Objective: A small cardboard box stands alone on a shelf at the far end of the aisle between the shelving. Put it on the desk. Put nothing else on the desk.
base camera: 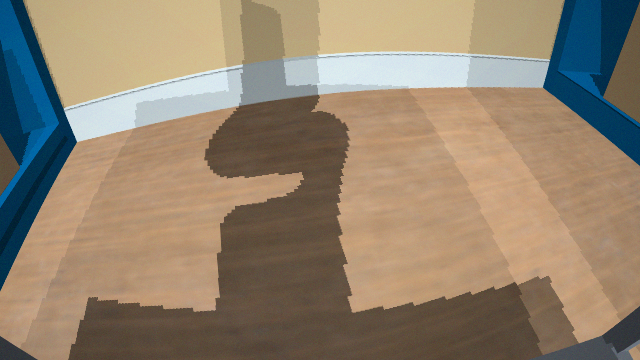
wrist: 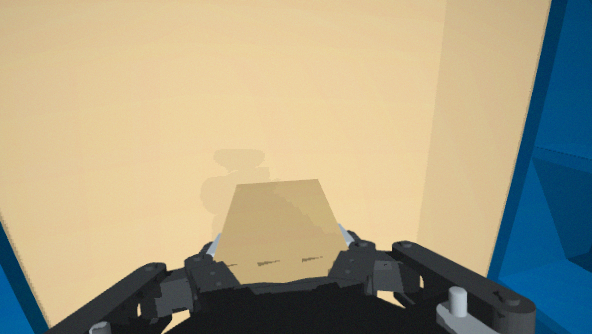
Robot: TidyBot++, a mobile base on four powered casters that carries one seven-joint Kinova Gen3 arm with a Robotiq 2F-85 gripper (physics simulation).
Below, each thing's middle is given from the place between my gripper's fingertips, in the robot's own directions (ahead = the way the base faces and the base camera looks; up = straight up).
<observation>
Now: the small tan cardboard box (wrist: pixel 278 232) right at my hand.
</observation>
